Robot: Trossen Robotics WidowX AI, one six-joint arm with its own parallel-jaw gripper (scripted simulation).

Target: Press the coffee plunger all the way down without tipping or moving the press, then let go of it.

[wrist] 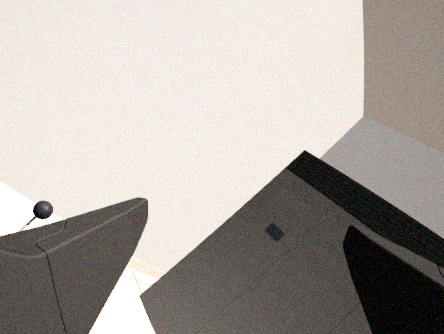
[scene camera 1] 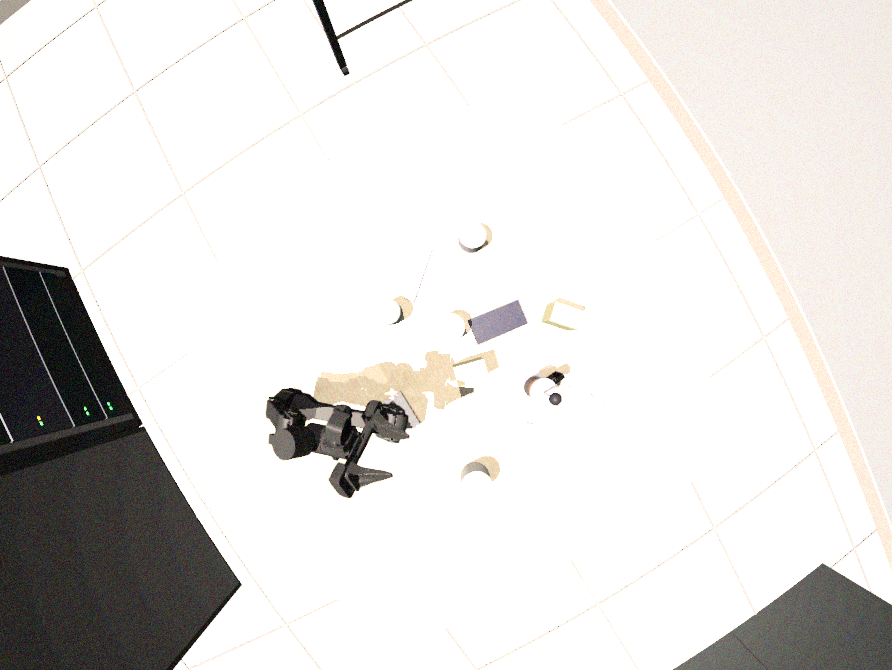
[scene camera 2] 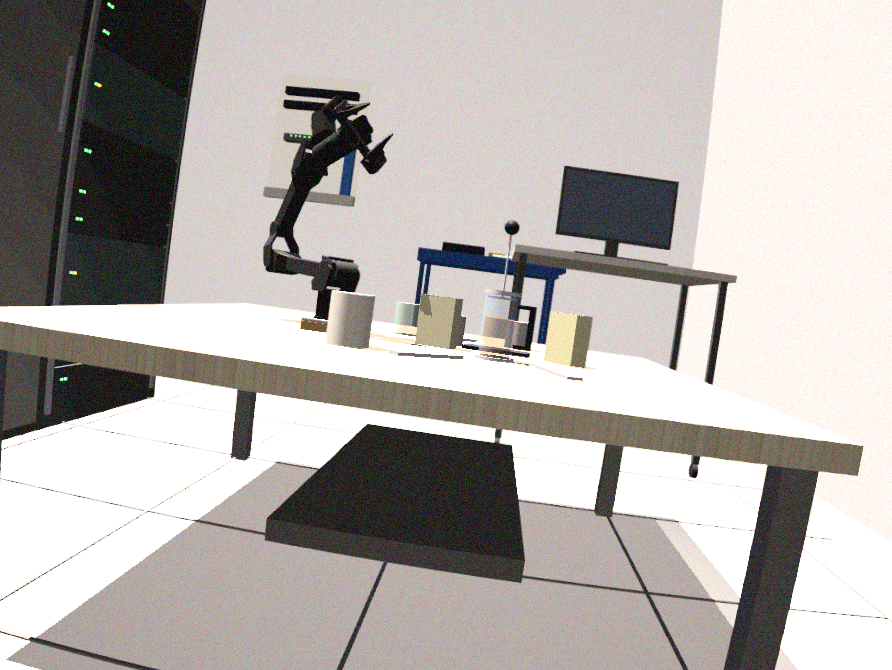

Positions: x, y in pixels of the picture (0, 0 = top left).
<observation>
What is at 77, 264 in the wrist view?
My gripper.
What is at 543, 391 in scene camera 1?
A coffee press.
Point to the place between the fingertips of my gripper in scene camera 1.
At 401, 455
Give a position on a white cup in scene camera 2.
350, 318
</observation>
